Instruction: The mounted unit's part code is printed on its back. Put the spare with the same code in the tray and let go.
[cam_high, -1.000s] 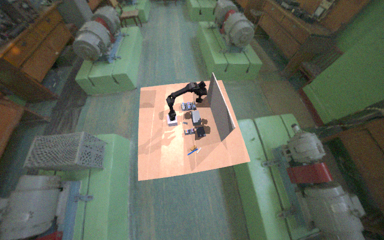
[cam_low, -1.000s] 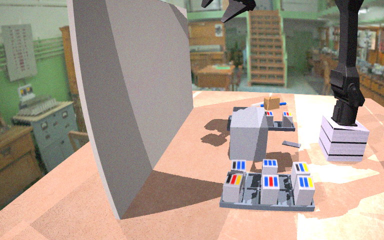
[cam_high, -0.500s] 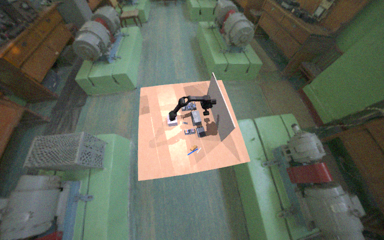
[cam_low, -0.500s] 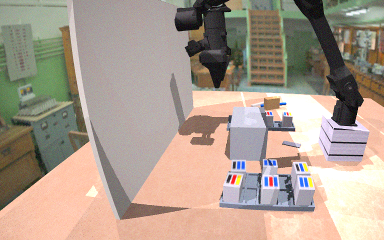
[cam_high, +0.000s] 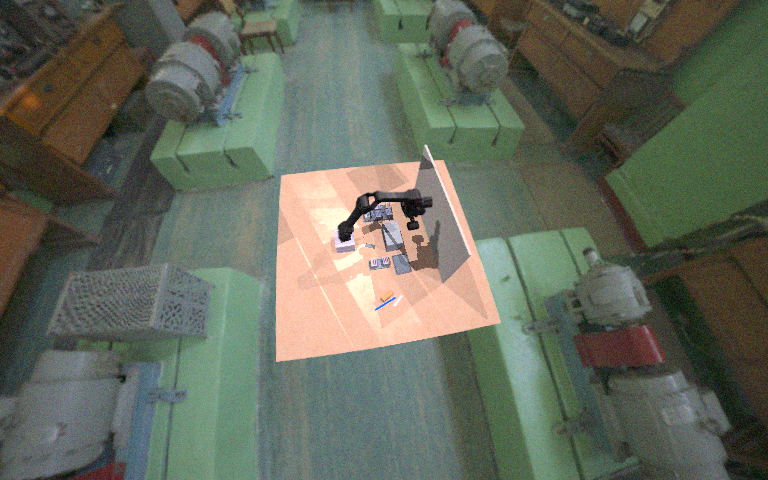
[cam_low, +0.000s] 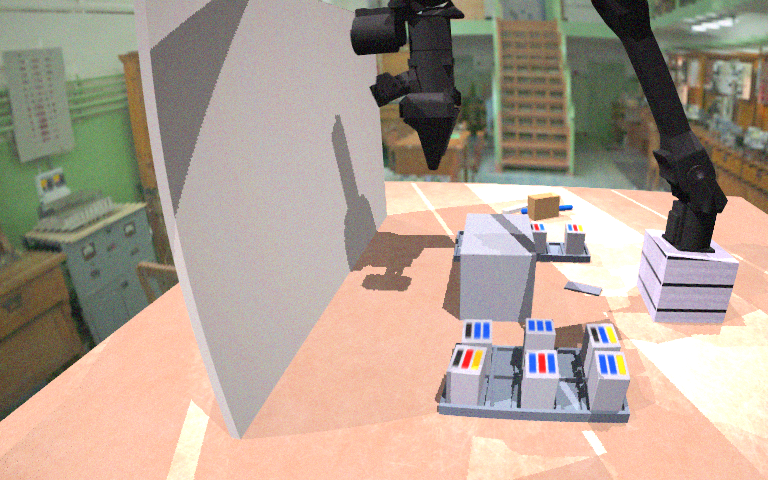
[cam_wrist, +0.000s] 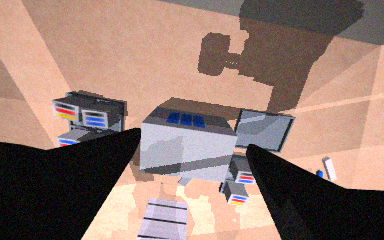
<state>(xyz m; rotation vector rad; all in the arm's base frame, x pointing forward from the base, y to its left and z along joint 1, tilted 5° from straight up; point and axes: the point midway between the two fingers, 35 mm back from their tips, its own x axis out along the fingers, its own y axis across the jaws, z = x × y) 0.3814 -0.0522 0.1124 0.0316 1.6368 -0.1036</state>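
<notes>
My gripper tip is 8 cm past the grey mounted unit, 1 cm to the right of it and 15 cm above it. From my gripper tip the other things lie so: tall grey panel: 17 cm ahead, 2 cm to the right, 2 cm above; then cardboard box: 22 cm behind, 35 cm to the right, 18 cm below.
</notes>
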